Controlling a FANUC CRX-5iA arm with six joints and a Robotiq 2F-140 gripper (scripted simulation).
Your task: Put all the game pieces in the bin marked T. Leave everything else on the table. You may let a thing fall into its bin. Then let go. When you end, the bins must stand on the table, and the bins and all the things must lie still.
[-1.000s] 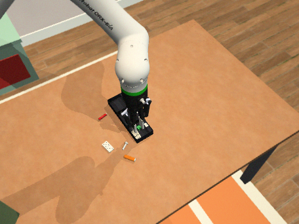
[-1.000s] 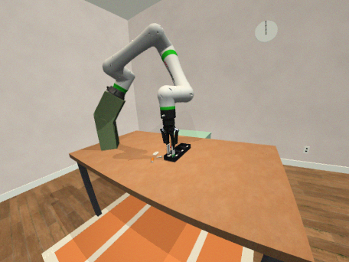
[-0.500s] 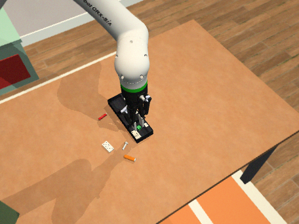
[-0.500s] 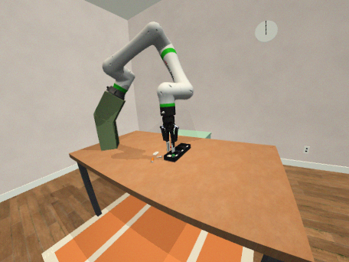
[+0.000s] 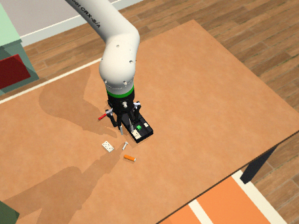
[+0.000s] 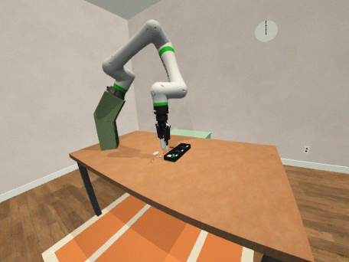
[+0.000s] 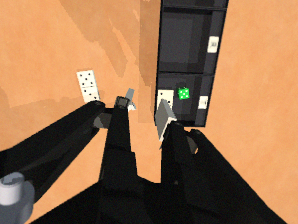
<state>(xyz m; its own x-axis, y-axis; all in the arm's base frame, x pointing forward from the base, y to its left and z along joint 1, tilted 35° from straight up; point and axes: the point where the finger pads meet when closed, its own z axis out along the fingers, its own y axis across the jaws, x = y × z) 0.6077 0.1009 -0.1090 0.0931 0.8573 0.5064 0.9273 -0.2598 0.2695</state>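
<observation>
Right now my hand is 6 cm short of the green die, 2 cm to the right of it and 8 cm above it. Also, from my hand: black three-compartment bin 4 cm ahead, 9 cm to the left, 8 cm below; then domino 4 cm ahead, 1 cm to the right, 8 cm below; then white screw 2 cm behind, 3 cm to the right, 9 cm below.
</observation>
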